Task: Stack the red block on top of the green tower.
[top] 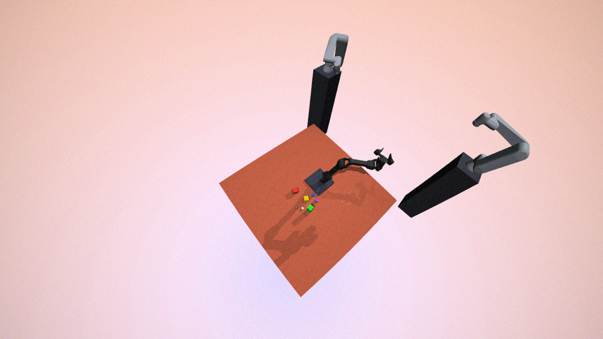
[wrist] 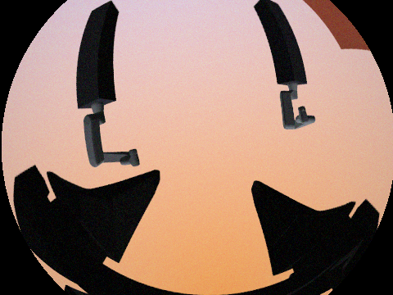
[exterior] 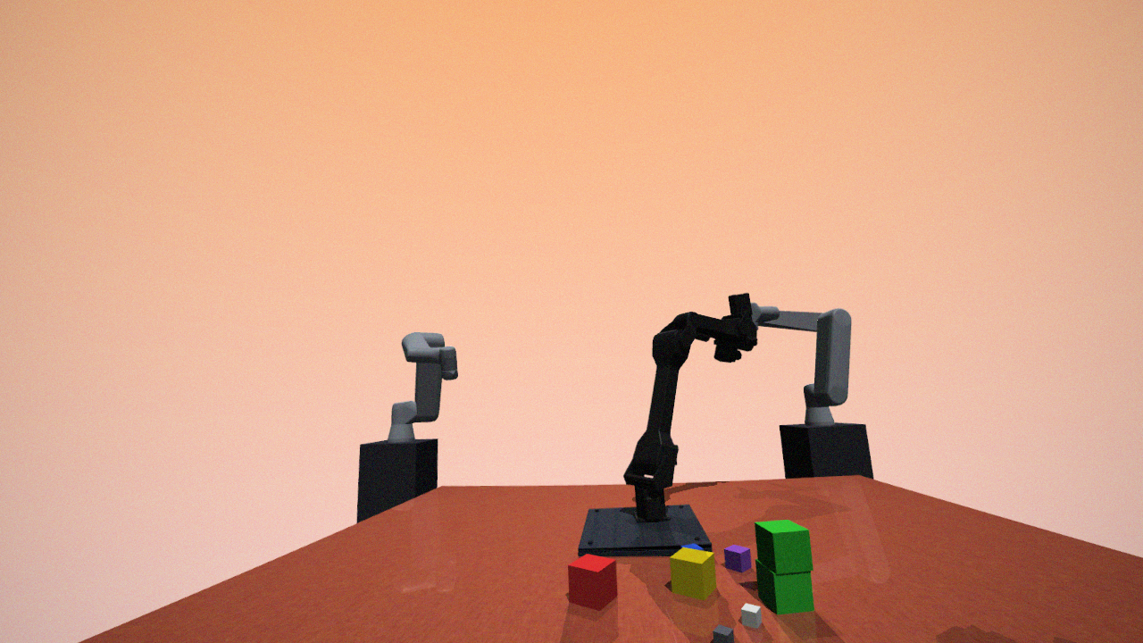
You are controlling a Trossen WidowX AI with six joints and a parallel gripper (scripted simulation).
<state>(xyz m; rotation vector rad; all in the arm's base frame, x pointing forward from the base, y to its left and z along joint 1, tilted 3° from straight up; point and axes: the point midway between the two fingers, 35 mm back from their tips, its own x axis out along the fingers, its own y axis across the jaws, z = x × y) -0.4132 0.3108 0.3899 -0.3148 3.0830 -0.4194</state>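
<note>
Now: the red block 72 cm ahead of my gripper tip, 42 cm below it and 41 cm to the right of it. From my gripper tip the other things lie so: purple block 64 cm ahead, 43 cm below, 20 cm to the right; then blue block 62 cm ahead, 43 cm below, 26 cm to the right; then yellow block 70 cm ahead, 42 cm below, 28 cm to the right.
</note>
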